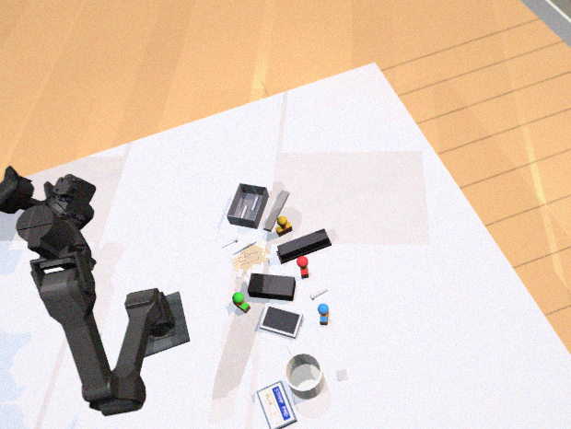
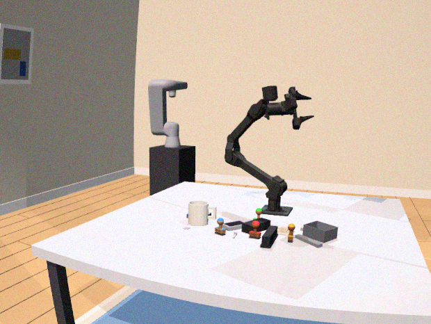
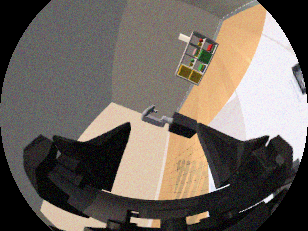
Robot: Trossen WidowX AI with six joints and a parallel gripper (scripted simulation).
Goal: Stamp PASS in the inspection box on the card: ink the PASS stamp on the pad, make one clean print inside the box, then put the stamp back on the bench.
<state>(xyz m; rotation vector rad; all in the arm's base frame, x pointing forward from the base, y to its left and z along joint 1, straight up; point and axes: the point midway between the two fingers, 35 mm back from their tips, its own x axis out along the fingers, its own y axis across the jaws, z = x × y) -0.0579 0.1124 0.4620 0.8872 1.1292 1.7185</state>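
Right now the green-knobbed stamp is 450 mm below my gripper tip, 280 mm ahead of it and 150 mm to the right of it. The rest, counted from my gripper tip: black block: 460 mm below, 360 mm ahead, 130 mm to the right; then beige card: 480 mm below, 320 mm ahead, 20 mm to the right; then grey tray: 460 mm below, 350 mm ahead, 120 mm to the left.
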